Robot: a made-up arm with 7 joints. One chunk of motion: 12 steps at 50 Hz.
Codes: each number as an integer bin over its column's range. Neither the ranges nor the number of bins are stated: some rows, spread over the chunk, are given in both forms.
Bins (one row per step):
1: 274 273 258 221 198 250 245
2: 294 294 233 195 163 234 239
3: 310 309 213 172 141 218 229
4: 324 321 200 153 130 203 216
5: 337 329 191 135 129 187 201
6: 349 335 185 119 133 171 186
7: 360 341 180 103 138 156 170
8: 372 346 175 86 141 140 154
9: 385 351 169 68 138 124 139
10: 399 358 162 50 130 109 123
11: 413 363 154 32 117 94 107
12: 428 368 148 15 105 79 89
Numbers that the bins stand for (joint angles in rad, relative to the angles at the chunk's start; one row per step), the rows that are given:
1: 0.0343 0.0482 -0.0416 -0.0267 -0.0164 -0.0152 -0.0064
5: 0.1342 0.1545 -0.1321 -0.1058 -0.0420 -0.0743 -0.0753
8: 0.1897 0.1868 -0.1537 -0.1509 -0.0376 -0.1185 -0.1489
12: 0.2784 0.2286 -0.1902 -0.2162 -0.0510 -0.1758 -0.2507
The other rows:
2: 0.0660 0.0881 -0.0754 -0.0506 -0.0294 -0.0302 -0.0158
3: 0.0914 0.1166 -0.1024 -0.0718 -0.0376 -0.0452 -0.0315
4: 0.1136 0.1393 -0.1199 -0.0893 -0.0417 -0.0593 -0.0518
6: 0.1532 0.1659 -0.1402 -0.1205 -0.0405 -0.0894 -0.0988
7: 0.1706 0.1773 -0.1469 -0.1353 -0.0387 -0.1035 -0.1239
9: 0.2103 0.1963 -0.1618 -0.1675 -0.0387 -0.1335 -0.1724
10: 0.2325 0.2096 -0.1713 -0.1840 -0.0417 -0.1476 -0.1974
11: 0.2547 0.2191 -0.1821 -0.2006 -0.0465 -0.1617 -0.2225

